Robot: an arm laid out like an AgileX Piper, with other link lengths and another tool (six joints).
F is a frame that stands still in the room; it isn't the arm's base.
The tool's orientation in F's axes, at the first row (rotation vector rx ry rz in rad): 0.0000, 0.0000, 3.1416
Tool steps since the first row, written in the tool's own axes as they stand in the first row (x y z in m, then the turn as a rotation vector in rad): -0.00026, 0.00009, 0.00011, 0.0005, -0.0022, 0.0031; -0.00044, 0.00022, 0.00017, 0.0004, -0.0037, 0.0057; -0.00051, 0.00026, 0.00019, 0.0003, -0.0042, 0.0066; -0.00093, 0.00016, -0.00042, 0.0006, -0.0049, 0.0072; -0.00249, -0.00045, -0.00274, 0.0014, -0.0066, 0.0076; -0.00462, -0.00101, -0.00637, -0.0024, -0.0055, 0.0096; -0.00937, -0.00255, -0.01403, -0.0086, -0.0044, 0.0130; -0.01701, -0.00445, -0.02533, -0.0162, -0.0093, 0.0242; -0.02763, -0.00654, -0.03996, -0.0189, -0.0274, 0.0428; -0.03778, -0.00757, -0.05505, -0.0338, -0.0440, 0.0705; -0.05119, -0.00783, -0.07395, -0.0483, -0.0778, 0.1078; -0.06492, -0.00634, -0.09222, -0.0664, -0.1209, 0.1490; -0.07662, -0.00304, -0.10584, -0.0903, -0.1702, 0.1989
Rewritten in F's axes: 0.00026, -0.00009, 0.00011, -0.0005, 0.0022, 0.0031; 0.00044, -0.00022, 0.00017, -0.0004, 0.0037, 0.0057; 0.00051, -0.00026, 0.00019, -0.0003, 0.0042, 0.0066; 0.00093, -0.00016, -0.00042, -0.0006, 0.0049, 0.0072; 0.00249, 0.00045, -0.00274, -0.0014, 0.0066, 0.0076; 0.00462, 0.00101, -0.00637, 0.0024, 0.0055, 0.0096; 0.00937, 0.00255, -0.01403, 0.0086, 0.0044, 0.0130; 0.01701, 0.00445, -0.02533, 0.0162, 0.0093, 0.0242; 0.02763, 0.00654, -0.03996, 0.0189, 0.0274, 0.0428; 0.03778, 0.00757, -0.05505, 0.0338, 0.0440, 0.0705; 0.05119, 0.00783, -0.07395, 0.0483, 0.0778, 0.1078; 0.06492, 0.00634, -0.09222, 0.0664, 0.1209, 0.1490; 0.07662, 0.00304, -0.10584, 0.0903, 0.1702, 0.1989
